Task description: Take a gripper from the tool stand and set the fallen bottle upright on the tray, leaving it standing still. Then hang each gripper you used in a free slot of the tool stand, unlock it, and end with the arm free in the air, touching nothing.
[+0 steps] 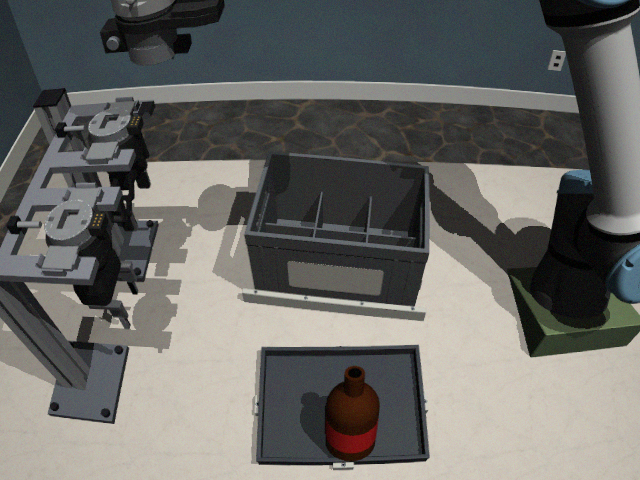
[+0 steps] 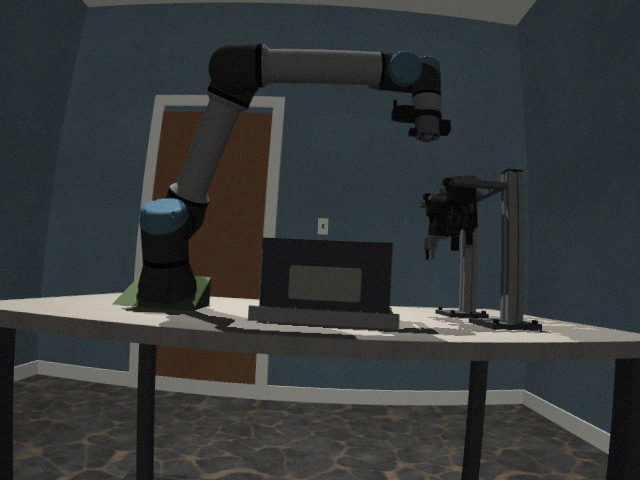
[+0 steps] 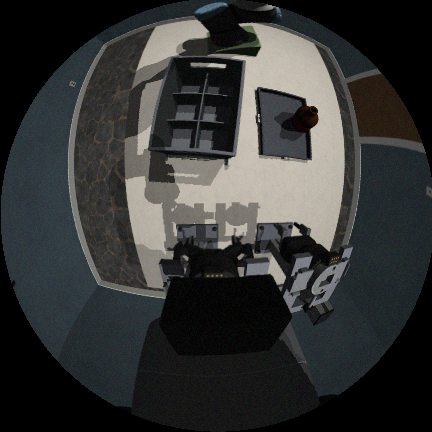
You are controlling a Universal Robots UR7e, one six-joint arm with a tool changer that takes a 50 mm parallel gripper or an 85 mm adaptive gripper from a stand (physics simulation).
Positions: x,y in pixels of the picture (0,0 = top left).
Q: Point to a gripper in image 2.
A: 437,211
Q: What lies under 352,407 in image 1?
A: A glass bottle.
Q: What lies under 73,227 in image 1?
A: A gripper.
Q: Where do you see a gripper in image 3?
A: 324,267
